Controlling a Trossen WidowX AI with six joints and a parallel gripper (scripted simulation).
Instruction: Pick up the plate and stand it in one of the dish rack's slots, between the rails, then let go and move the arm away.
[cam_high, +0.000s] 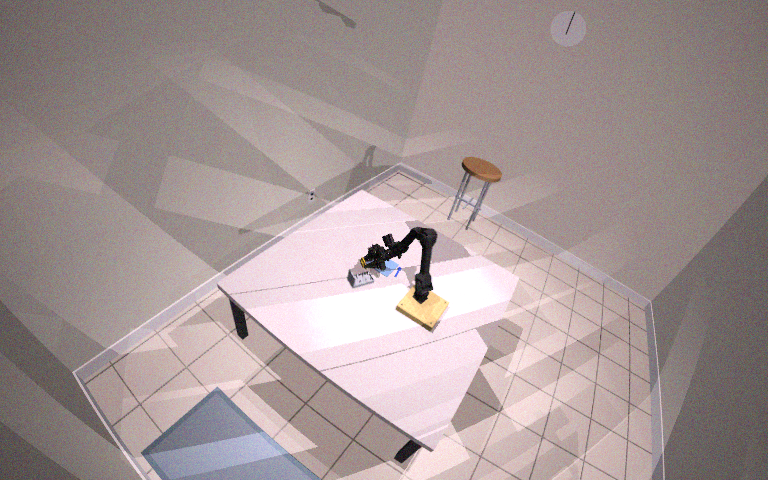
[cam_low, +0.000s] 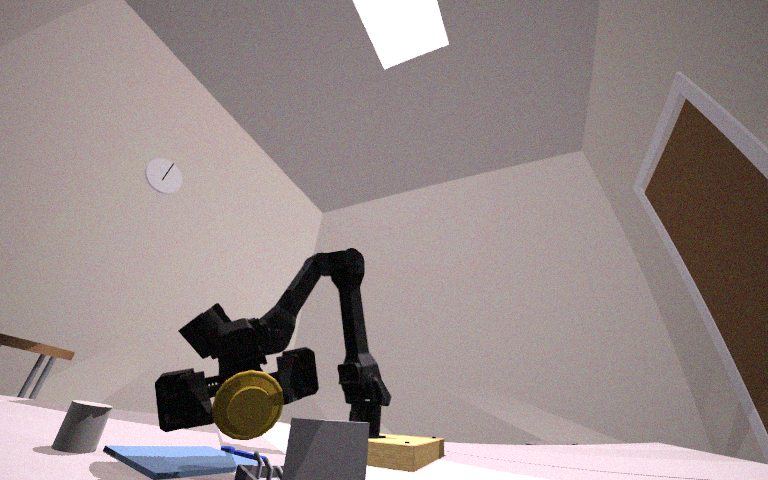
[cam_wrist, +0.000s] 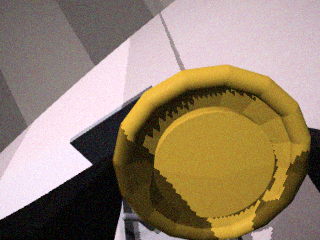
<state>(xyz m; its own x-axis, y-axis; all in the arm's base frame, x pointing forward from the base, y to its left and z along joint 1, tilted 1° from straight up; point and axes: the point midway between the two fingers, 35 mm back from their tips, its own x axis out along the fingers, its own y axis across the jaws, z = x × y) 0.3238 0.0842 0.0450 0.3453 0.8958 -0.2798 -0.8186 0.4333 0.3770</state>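
Right now my gripper tip is 40 mm past the grey dish rack, 30 mm to the right of it and 60 mm above it. From my gripper tip the other things lie so: yellow plate (10 mm to the right); blue mat (20 mm behind, 160 mm to the right, 80 mm below); cup (90 mm ahead, 210 mm to the right, 50 mm below).
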